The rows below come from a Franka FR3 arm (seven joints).
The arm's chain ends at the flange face. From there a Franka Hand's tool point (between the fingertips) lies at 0.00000 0.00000 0.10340 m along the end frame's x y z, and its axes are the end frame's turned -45 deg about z.
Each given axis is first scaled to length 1.
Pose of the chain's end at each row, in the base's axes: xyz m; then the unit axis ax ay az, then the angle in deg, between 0 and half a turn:
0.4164 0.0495 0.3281 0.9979 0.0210 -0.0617 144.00
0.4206 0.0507 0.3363 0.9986 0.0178 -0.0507 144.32
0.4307 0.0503 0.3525 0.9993 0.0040 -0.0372 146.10
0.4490 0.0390 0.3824 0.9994 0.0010 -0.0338 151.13
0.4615 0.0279 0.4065 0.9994 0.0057 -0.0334 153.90
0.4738 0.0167 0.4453 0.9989 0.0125 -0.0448 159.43
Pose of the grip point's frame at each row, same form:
0.4062 -0.0114 0.2452 0.9009 0.3956 -0.1788 149.50
0.4122 -0.0097 0.2528 0.9039 0.3934 -0.1678 149.32
0.4239 -0.0074 0.2669 0.9120 0.3820 -0.1494 150.37
0.4425 -0.0109 0.2921 0.9158 0.3804 -0.1287 154.84
0.4552 -0.0176 0.3139 0.9152 0.3852 -0.1188 157.37
0.4653 -0.0197 0.3489 0.9134 0.3918 -0.1103 162.97

